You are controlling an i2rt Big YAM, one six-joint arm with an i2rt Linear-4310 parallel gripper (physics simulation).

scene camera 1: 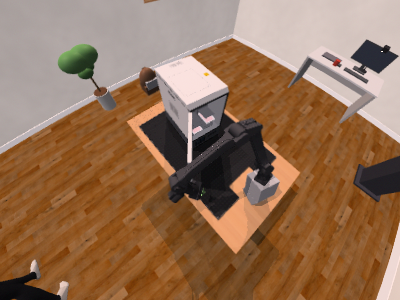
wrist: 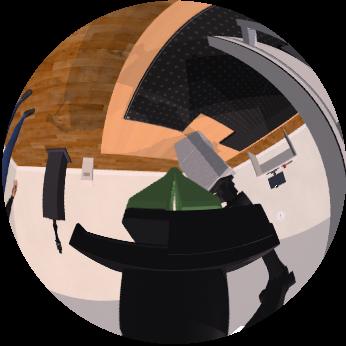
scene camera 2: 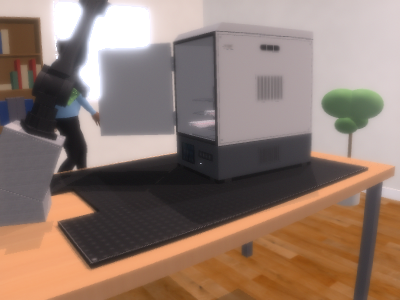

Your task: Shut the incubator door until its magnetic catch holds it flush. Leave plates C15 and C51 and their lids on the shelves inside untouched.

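Seen in the pictures: gripper, fingertip midpoint: [scene camera 1: 204,192] [wrist: 173,172] [scene camera 2: 67,105]; arm's base, origin of the base link: [scene camera 1: 263,177] [wrist: 220,182] [scene camera 2: 37,131].
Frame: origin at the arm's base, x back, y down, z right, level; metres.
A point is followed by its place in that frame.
Observation:
The white incubator [scene camera 1: 192,82] {x -0.747, y -0.318, z 0.056 m} [scene camera 2: 292,65] {x -0.878, y -0.178, z 0.265 m} stands on the black mat. Its door [scene camera 1: 189,137] {x -0.467, y -0.283, z -0.249 m} [scene camera 2: 137,90] {x -0.480, y -0.095, z -0.218 m} [wrist: 327,145] is wide open, standing out from the hinge side of the front opening. A bracket-like handle [wrist: 249,36] shows at the door's upper part in the wrist view. Pale pinkish plates [scene camera 1: 206,119] [scene camera 2: 202,123] sit on the shelves inside; their labels and separate lids cannot be made out. My gripper [scene camera 1: 202,192] {x -0.232, y -0.049, z -0.366 m} [scene camera 2: 73,96] [wrist: 173,172] {x -0.232, y -0.049, z -0.366 m} is shut and empty, its green fingertips together. It is raised near the door's free-edge side; whether any part touches the door cannot be told.
The grey arm base [scene camera 1: 261,187] {x 0.024, y -0.025, z -0.080 m} [scene camera 2: 25,175] {x 0.062, y 0.106, z 0.060 m} [wrist: 202,157] {x -0.014, y 0.109, z -0.081 m} stands on the wooden table [scene camera 1: 235,235] {x 0.135, y 0.245, z -0.392 m} [scene camera 2: 350,182] {x -0.896, y 0.245, z 0.515 m} [wrist: 117,130] {x 0.042, y 0.245, z -0.410 m}, beside the black perforated mat [scene camera 1: 155,131] {x -1.002, y 0.232, z -0.218 m} [scene camera 2: 150,215] {x -0.202, y 0.232, z 0.265 m} [wrist: 155,100] {x -0.134, y 0.232, z -0.316 m}. The arm [scene camera 1: 215,155] {x -0.281, y -0.363, z -0.268 m} reaches across above the mat in front of the incubator.

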